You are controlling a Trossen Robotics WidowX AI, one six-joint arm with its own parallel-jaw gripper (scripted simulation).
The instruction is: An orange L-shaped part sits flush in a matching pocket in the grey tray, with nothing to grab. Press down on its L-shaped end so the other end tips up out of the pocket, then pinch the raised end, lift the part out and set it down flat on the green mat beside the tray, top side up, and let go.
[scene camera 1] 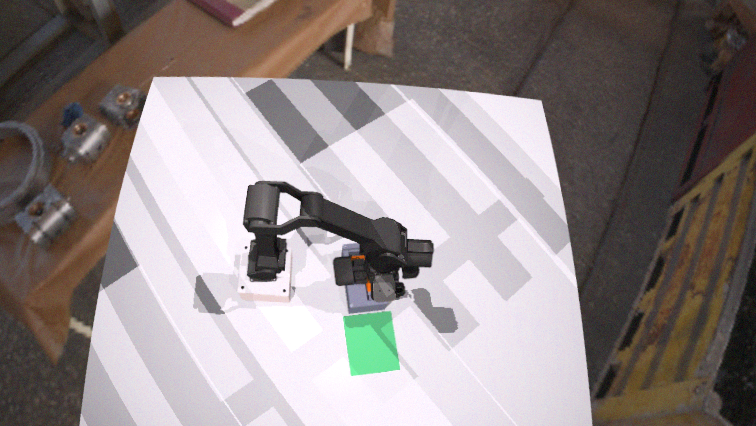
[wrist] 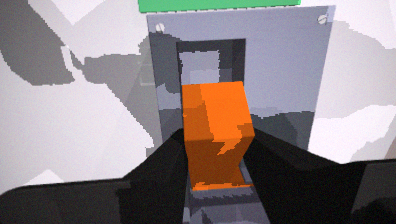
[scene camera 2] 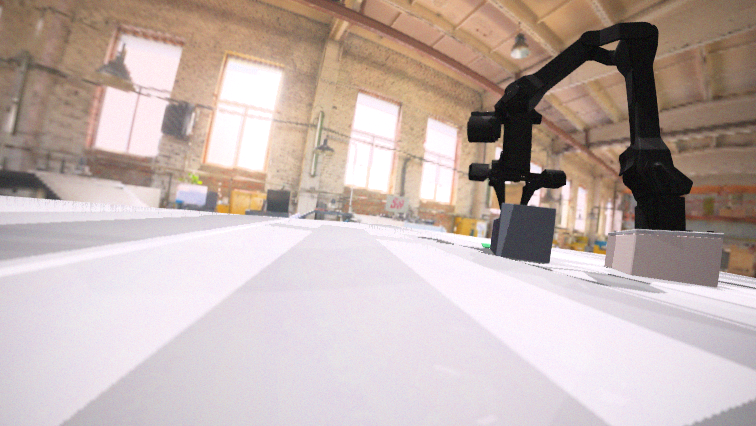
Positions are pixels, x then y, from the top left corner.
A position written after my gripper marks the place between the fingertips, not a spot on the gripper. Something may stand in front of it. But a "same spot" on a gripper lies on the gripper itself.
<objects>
My gripper shows in scene camera 1 [372, 279], in the wrist view and in scene camera 2. The same spot on my gripper: [wrist: 285, 176] is [scene camera 2: 522, 195].
</objects>
